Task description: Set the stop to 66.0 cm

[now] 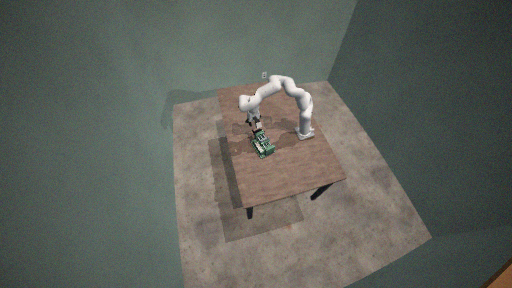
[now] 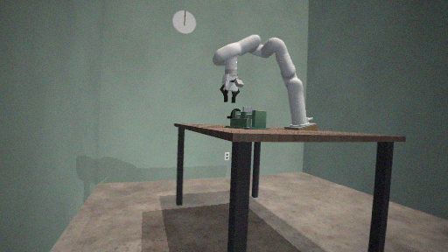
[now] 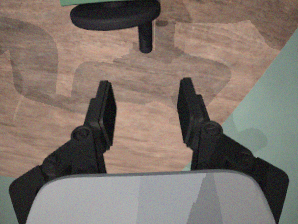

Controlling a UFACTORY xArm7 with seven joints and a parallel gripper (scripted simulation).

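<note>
My hand is 20 mm past the black handwheel, 20 mm to the right of it and 110 mm above it. Round my hand: green stop fixture (80 mm behind, 130 mm to the left, 80 mm below).
</note>
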